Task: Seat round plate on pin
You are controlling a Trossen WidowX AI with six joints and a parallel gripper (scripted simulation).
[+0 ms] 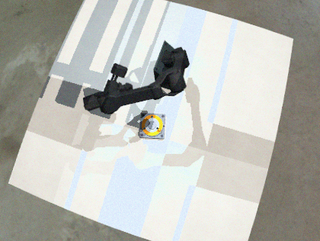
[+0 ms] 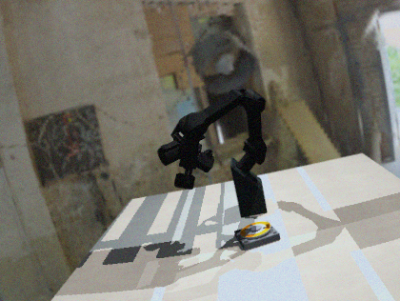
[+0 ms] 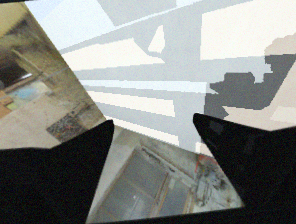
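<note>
Right now my gripper tip is 23 cm to the right of the round plate, 18 cm above it and 12 cm short of it. Round my gripper tip: grey square base (21 cm to the left, 20 cm below, 11 cm ahead).
</note>
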